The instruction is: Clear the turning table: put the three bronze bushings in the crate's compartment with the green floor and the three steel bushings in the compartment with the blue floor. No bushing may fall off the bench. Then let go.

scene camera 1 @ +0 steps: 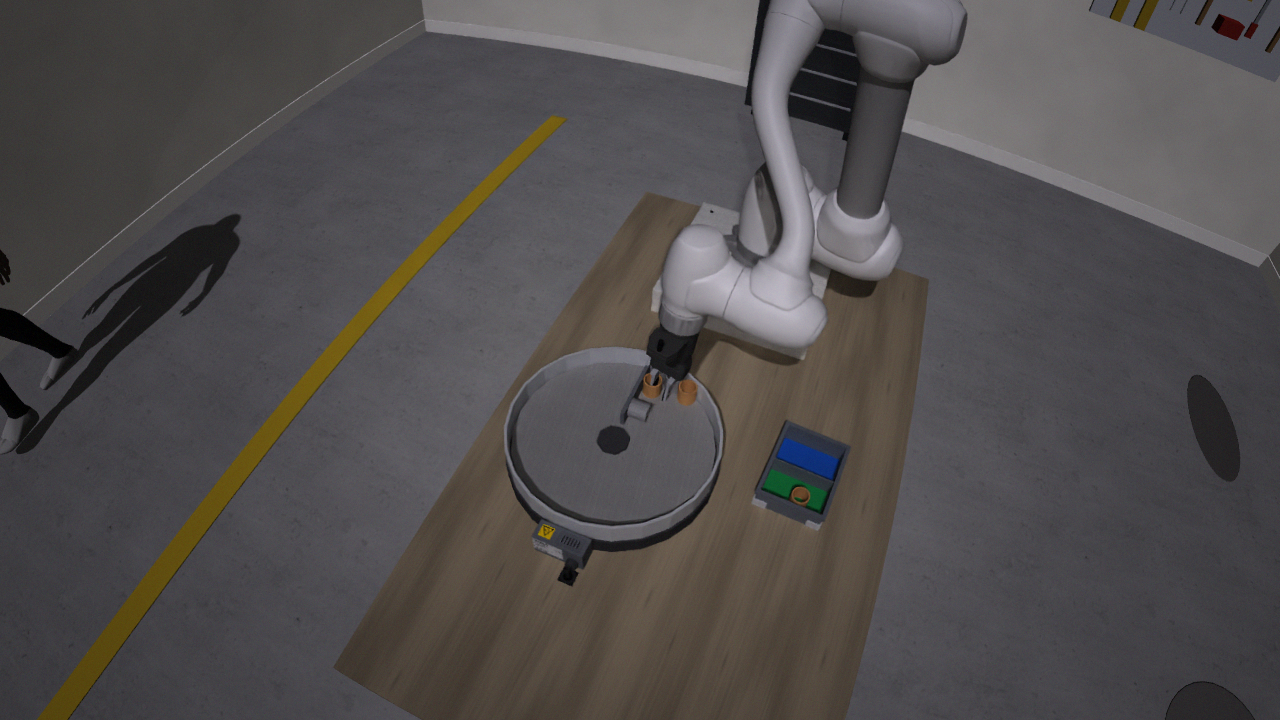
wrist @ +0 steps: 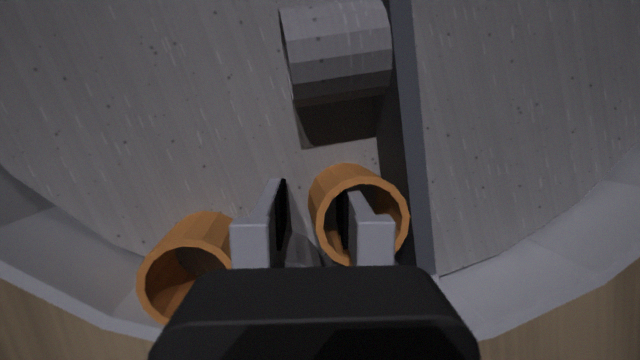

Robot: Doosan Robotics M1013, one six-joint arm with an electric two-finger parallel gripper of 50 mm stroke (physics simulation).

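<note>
My gripper [scene camera 1: 660, 385] [wrist: 311, 199] is open and low over the turning table [scene camera 1: 554, 447] [wrist: 150, 100]. One bronze bushing [scene camera 1: 651, 392] [wrist: 320, 200] is upright beside the guide bar [scene camera 1: 633, 394] [wrist: 417, 150]; the right finger overlaps its opening in the wrist view. Another bronze bushing [scene camera 1: 687, 394] [wrist: 197, 230] is outside the left finger, near the rim. A steel bushing [scene camera 1: 639, 410] [wrist: 337, 50] lies on its side against the bar. A partly hidden grey shape between the fingers is unclear. A third bronze bushing [scene camera 1: 793, 497] sits on the green floor [scene camera 1: 781, 483]. The blue floor [scene camera 1: 808, 458] is bare.
The two-compartment crate [scene camera 1: 785, 511] stands on the wooden bench [scene camera 1: 716, 608], right of the turning table in the scene view. The table's raised rim curves close around the gripper. A grey box with a yellow label [scene camera 1: 562, 543] is at the table's front edge.
</note>
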